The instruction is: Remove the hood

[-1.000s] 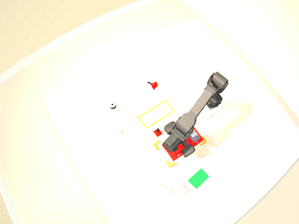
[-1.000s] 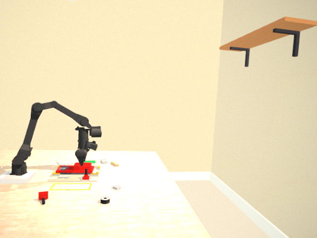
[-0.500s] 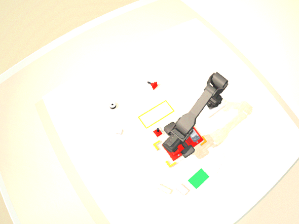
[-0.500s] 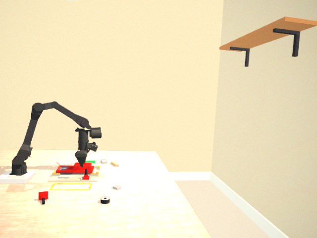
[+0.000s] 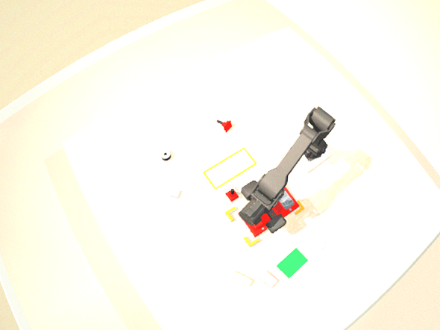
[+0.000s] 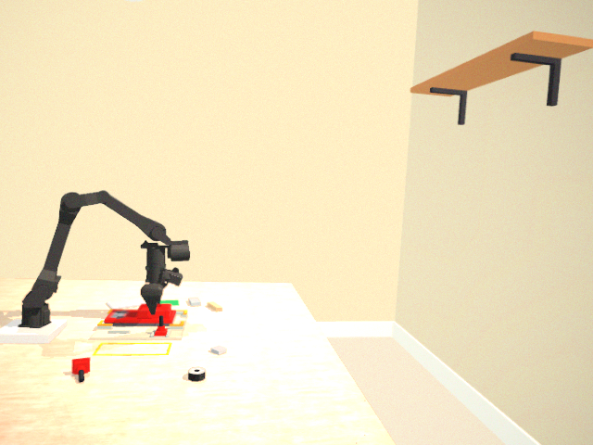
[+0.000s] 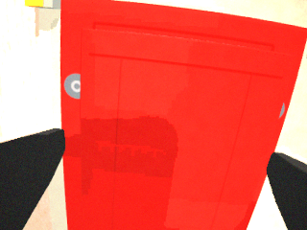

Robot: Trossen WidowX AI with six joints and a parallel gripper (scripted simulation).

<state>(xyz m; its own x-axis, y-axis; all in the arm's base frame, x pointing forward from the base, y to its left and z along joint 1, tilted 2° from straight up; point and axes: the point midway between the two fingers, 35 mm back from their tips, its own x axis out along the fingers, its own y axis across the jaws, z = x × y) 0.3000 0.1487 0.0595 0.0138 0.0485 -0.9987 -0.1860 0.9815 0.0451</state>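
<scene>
The red hood is right at my gripper tip. Also, from my gripper tip: green patch 40 mm behind, 210 mm to the left, 40 mm below; black wheel 230 mm ahead, 370 mm to the right, 30 mm below.
</scene>
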